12 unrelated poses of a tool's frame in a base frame.
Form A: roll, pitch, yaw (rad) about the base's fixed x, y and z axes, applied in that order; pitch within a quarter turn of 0, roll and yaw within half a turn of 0; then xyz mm.
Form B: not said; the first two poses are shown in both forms.
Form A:
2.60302, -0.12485, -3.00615, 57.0, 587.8, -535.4
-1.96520, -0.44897, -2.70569, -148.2, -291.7, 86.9
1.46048, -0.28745, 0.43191, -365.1, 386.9, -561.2
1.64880, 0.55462, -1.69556, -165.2, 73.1, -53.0
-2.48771, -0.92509, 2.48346, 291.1, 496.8, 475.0
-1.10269, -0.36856, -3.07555, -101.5, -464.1, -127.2
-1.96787, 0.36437, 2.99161, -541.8, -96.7, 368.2
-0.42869, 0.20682, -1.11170, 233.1, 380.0, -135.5
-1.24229, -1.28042, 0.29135, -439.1, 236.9, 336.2
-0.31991, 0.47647, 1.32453, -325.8, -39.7, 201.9
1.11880, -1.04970, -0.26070, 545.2, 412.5, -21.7
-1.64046, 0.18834, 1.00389, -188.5, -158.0, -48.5
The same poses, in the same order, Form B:
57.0, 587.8, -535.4, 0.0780, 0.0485, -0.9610, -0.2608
-148.2, -291.7, 86.9, 0.0638, 0.2960, -0.7652, 0.5682
-365.1, 386.9, -561.2, 0.6997, 0.6677, 0.0372, 0.2513
-165.2, 73.1, -53.0, 0.2814, 0.6066, -0.4064, -0.6227
291.1, 496.8, 475.0, 0.4928, -0.1383, -0.8484, 0.1354
-101.5, -464.1, -127.2, 0.0683, 0.1730, -0.5095, 0.8401
-541.8, -96.7, 368.2, 0.1096, 0.1614, 0.8091, -0.5544
233.1, 380.0, -135.5, 0.8372, -0.1265, 0.1973, -0.4942
-439.1, 236.9, 336.2, 0.6957, -0.3913, -0.5484, -0.2493
-325.8, -39.7, 201.9, 0.7334, -0.2653, 0.0886, 0.6196
545.2, 412.5, -21.7, 0.7618, 0.4001, -0.4808, 0.1683
-188.5, -158.0, -48.5, 0.5622, -0.6691, -0.2941, 0.3870

